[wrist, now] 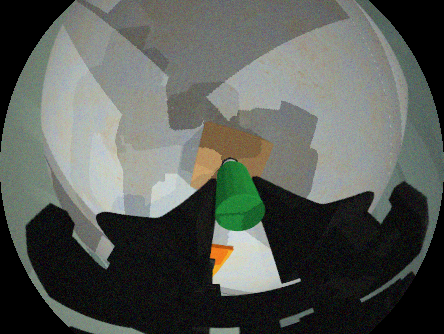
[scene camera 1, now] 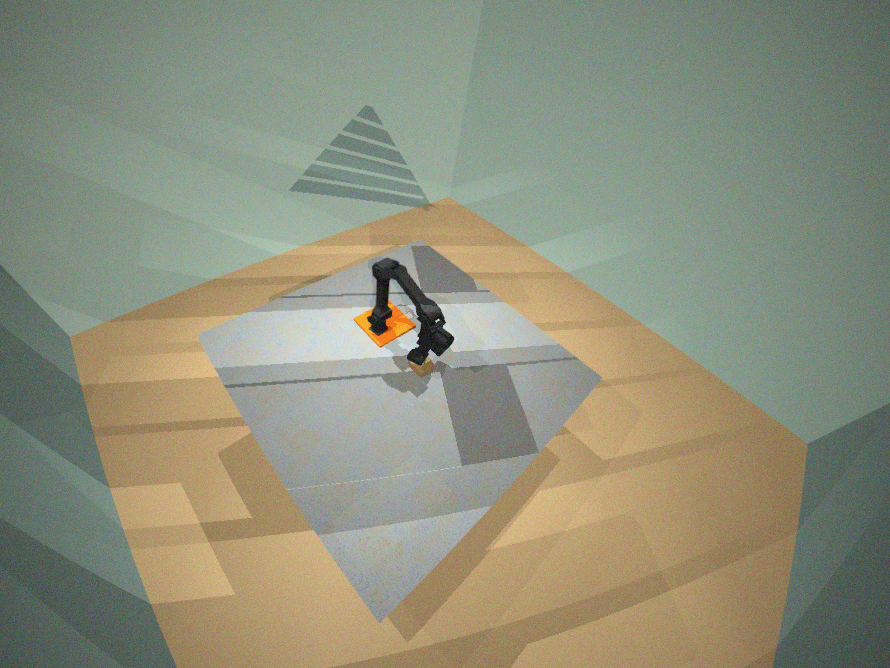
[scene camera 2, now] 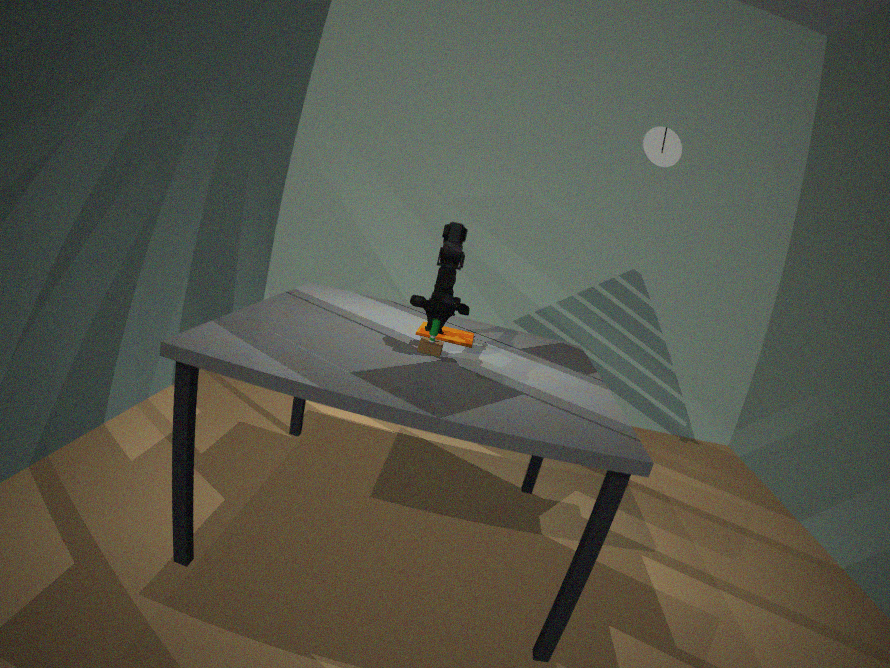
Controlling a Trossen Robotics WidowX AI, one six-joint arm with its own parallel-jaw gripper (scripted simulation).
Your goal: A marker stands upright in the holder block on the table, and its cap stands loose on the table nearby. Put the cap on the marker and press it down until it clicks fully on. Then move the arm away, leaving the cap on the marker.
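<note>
There's a green cap (wrist: 238,207) and I'm carrying it in my gripper (scene camera 2: 434,330), and you'd find the gripper in the wrist view (wrist: 234,182) as well.
</note>
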